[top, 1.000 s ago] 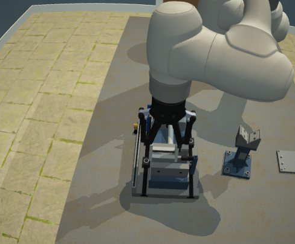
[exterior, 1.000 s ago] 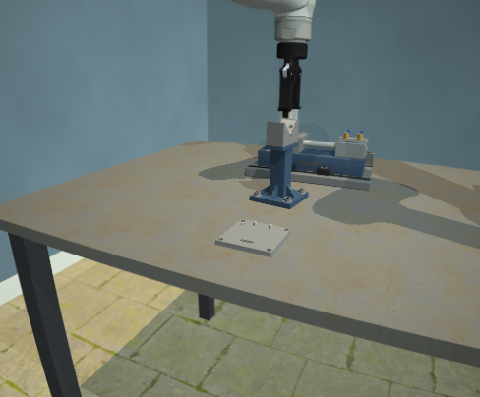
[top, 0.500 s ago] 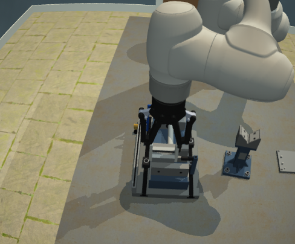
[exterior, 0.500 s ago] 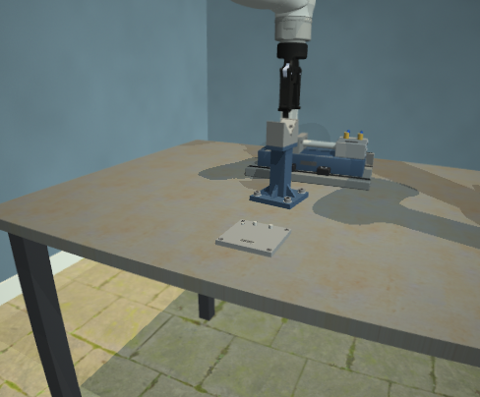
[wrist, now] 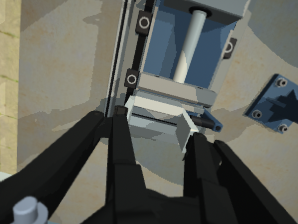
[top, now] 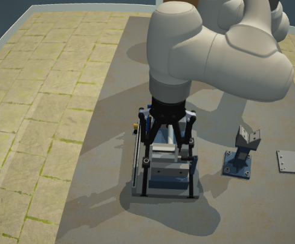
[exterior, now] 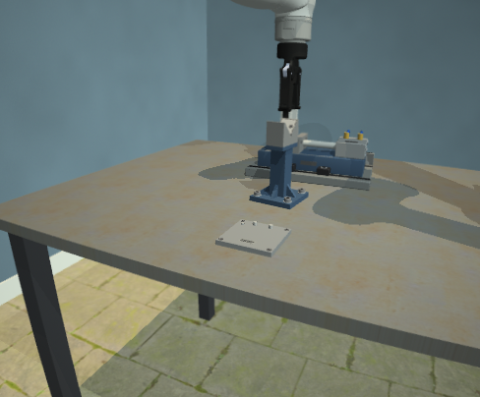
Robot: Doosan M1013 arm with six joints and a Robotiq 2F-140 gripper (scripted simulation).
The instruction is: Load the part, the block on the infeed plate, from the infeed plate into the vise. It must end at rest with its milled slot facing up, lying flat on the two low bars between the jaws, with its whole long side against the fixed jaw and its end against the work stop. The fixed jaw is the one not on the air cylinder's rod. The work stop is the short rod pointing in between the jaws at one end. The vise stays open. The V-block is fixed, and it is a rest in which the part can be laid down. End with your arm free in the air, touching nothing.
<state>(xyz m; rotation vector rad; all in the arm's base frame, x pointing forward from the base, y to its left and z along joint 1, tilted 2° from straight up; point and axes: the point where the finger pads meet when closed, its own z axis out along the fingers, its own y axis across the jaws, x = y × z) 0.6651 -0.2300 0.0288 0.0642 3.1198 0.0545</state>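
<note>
Right now the part is 2 cm below my hand. Also, from my hand: work stop: 7 cm to the left, 3 cm below; moving jaw: 4 cm below, 3 cm behind, 2 cm to the left; fixed jaw: 4 cm below, 3 cm ahead, 2 cm to the left.
</note>
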